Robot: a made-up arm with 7 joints. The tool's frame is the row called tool. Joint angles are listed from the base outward. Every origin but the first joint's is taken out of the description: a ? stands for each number. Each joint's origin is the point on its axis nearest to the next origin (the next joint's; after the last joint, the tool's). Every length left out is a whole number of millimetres.
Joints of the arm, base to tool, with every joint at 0 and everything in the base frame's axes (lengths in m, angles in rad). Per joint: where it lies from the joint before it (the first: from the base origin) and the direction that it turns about. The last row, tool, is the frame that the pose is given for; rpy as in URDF.
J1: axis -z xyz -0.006 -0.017 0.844
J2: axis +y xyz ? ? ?
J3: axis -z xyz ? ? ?
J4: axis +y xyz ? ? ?
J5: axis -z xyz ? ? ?
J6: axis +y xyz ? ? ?
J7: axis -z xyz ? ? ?
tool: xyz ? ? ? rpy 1.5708 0 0
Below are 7 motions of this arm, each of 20 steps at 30 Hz.
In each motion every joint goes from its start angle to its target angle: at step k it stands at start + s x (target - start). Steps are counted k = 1, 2, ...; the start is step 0. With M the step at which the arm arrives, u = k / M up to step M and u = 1 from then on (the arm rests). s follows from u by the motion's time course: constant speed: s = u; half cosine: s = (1 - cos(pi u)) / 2; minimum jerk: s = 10 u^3 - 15 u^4 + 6 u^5.
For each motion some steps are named. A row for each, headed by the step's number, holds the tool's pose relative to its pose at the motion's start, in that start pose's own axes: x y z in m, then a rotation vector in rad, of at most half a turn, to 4 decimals.
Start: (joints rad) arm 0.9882 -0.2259 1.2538 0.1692 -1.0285 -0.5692 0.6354
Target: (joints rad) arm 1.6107 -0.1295 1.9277 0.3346 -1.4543 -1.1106 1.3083
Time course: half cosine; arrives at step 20
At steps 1, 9, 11, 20:
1: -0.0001 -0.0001 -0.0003 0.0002 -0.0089 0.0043
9: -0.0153 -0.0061 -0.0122 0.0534 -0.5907 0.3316
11: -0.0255 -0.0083 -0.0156 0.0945 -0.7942 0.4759
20: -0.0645 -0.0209 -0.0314 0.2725 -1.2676 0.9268

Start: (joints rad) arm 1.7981 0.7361 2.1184 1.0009 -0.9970 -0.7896 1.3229
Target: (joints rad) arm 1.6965 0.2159 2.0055 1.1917 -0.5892 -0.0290 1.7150
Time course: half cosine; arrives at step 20
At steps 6, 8, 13, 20:
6: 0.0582 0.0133 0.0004 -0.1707 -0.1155 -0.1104
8: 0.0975 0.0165 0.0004 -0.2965 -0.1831 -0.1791
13: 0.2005 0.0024 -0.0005 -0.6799 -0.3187 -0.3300
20: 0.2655 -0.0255 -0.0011 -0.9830 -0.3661 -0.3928

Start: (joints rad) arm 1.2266 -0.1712 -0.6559 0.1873 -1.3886 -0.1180 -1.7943
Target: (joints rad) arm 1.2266 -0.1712 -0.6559 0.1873 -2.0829 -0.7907 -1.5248
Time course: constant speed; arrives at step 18
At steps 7, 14, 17, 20:
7: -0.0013 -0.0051 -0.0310 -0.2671 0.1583 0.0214
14: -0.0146 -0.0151 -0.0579 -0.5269 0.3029 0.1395
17: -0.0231 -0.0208 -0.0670 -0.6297 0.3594 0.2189
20: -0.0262 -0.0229 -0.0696 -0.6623 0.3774 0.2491

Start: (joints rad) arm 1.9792 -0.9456 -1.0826 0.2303 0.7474 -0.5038 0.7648
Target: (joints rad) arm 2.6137 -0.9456 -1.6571 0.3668 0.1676 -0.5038 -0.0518
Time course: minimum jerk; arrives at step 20
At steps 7, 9, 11, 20:
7: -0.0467 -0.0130 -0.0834 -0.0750 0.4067 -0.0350
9: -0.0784 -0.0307 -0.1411 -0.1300 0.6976 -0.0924
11: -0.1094 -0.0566 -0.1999 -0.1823 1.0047 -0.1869
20: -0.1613 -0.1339 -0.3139 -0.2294 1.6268 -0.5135

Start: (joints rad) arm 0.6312 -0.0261 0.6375 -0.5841 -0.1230 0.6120 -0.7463
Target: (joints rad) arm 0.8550 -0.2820 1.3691 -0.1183 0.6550 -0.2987 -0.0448
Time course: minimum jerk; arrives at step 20
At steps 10, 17, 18, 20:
10: -0.0010 0.0296 0.0263 -0.0098 -1.1965 0.3625
17: -0.0486 0.0332 0.0626 -0.1205 -2.3831 0.4862
18: -0.0514 0.0327 0.0639 -0.1279 -2.4280 0.4842
20: -0.0527 0.0324 0.0645 -0.1314 -2.4493 0.4830

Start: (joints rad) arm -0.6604 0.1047 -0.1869 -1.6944 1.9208 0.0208 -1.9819
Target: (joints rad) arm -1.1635 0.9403 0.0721 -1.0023 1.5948 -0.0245 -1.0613
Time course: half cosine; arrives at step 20
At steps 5, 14, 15, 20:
5: 0.0722 -0.0561 0.0219 0.0321 -0.1016 -0.2262
14: 0.2262 -0.4649 -0.0139 -0.0857 -0.2680 -1.2260
15: 0.2217 -0.5064 -0.0316 -0.1212 -0.2559 -1.3103
20: 0.1957 -0.6029 -0.0847 -0.2270 -0.2045 -1.5039

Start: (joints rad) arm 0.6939 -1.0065 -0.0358 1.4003 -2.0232 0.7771 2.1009
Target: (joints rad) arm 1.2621 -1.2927 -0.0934 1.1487 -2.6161 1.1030 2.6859
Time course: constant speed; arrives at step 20
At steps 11, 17, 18, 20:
11: -0.0907 0.0355 -0.1243 -0.1205 -0.4983 0.3340
17: -0.1120 0.0557 -0.2168 -0.2211 -0.7431 0.5347
18: -0.1131 0.0588 -0.2334 -0.2397 -0.7802 0.5698
20: -0.1134 0.0647 -0.2671 -0.2784 -0.8505 0.6415

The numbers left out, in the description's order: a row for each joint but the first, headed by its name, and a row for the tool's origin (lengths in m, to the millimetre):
J2: -0.027 -0.014 0
J3: -0.01 0 0.334
J4: -0.003 0.001 0
J5: -0.016 0 0.269
J6: 0.01 0.037 0
J7: 0.006 0 0.079
tool: 0.01 0.019 0

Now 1 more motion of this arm.
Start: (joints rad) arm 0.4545 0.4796 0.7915 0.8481 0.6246 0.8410 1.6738
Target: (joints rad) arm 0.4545 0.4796 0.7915 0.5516 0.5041 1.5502 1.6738
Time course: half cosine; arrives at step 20
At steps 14, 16, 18, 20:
14: 0.0282 -0.0577 0.0021 -0.3594 0.1576 0.0676
16: 0.0313 -0.0672 0.0022 -0.4073 0.1768 0.0843
18: 0.0332 -0.0734 0.0022 -0.4378 0.1887 0.0959
20: 0.0339 -0.0756 0.0022 -0.4483 0.1926 0.1001

